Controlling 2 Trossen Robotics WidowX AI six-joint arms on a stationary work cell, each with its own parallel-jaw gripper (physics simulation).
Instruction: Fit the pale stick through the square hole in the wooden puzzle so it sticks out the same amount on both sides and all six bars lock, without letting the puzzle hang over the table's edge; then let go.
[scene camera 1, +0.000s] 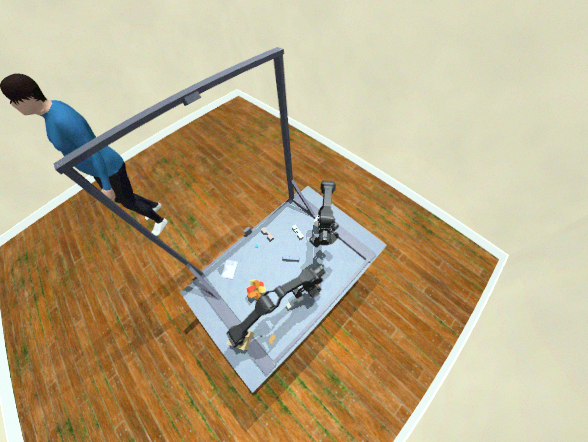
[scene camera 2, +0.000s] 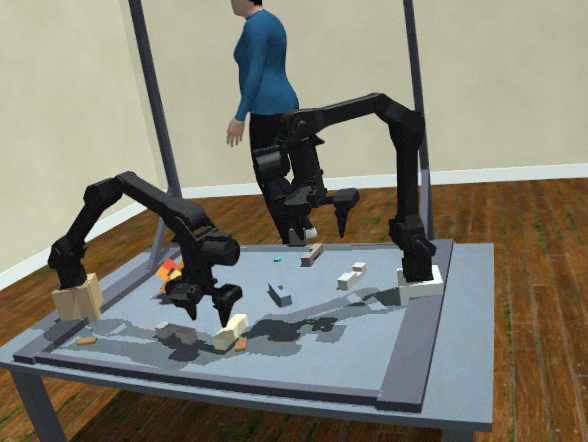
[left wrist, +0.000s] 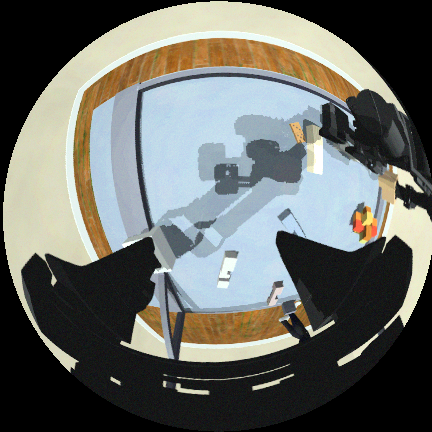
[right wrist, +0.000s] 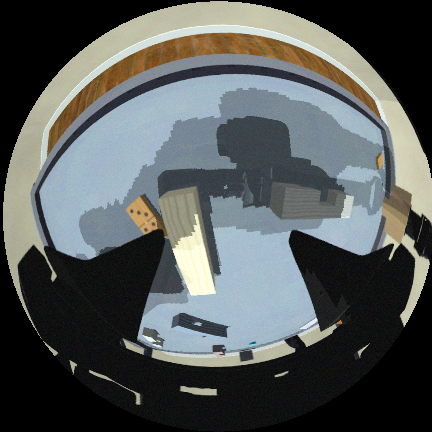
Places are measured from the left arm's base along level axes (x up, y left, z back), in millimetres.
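Pixels of known places: left gripper, between the fingertips: (scene camera 2: 322, 238) (left wrist: 214, 241); right gripper, between the fingertips: (scene camera 2: 209, 323) (left wrist: 333, 140) (right wrist: 229, 236); left arm's base, origin of its link: (scene camera 2: 418, 275); right arm's base, origin of its link: (scene camera 1: 238, 337) (scene camera 2: 74, 283) (left wrist: 396, 189).
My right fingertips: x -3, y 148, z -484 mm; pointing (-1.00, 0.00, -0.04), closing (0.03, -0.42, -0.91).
Observation:
For each thing: its top centre in the pictures, then the offset to it from my right fingertips.
- pale stick, centre of its top: (right wrist: 190, 257) (left wrist: 318, 148) (scene camera 2: 229, 326) dz +41, dx -20, dy -17 mm
- wooden puzzle, centre of its top: (left wrist: 375, 228) (scene camera 1: 255, 287) dz -166, dx +64, dy -252 mm
- dotted domino, centre of its top: (right wrist: 145, 221) (scene camera 2: 240, 342) (left wrist: 298, 131) dz +72, dx -40, dy +25 mm
- whitish, centre of its top: (left wrist: 225, 274) (scene camera 2: 352, 271) (right wrist: 152, 341) (scene camera 1: 297, 231) dz +318, dx -20, dy -262 mm
- pinkish, centre of its top: (scene camera 2: 311, 250) (left wrist: 275, 296) (right wrist: 219, 354) (scene camera 1: 267, 233) dz +193, dx -20, dy -441 mm
- white sheet, centre of its top: (right wrist: 315, 319) (scene camera 1: 229, 269) dz -154, dx -42, dy -511 mm
The pale stick (scene camera 2: 231, 332) (left wrist: 315, 152) (right wrist: 187, 240) is a plain cream bar lying flat on the table, partly in shadow. The wooden puzzle (scene camera 1: 256, 289) (scene camera 2: 169, 274) (left wrist: 365, 224) is a cluster of orange, red and yellow bars, partly behind the right arm in scene camera 2. My right gripper (scene camera 2: 209, 321) (right wrist: 229, 236) is open above the stick, with one finger beside the stick in the right wrist view. The square hole cannot be made out. My left gripper (scene camera 2: 322, 239) (left wrist: 214, 241) is open and empty, high above the table.
A dotted domino (scene camera 2: 241, 344) (right wrist: 143, 213) lies beside the stick. Loose notched bars: grey (scene camera 2: 176, 332) (right wrist: 310, 201), slate blue (scene camera 1: 290, 259) (scene camera 2: 280, 293), whitish (scene camera 1: 297, 232) (scene camera 2: 352, 276), pinkish (scene camera 1: 267, 234) (scene camera 2: 311, 255). A white sheet (scene camera 1: 229, 269) lies near the puzzle. A person (scene camera 2: 265, 65) stands behind the table.

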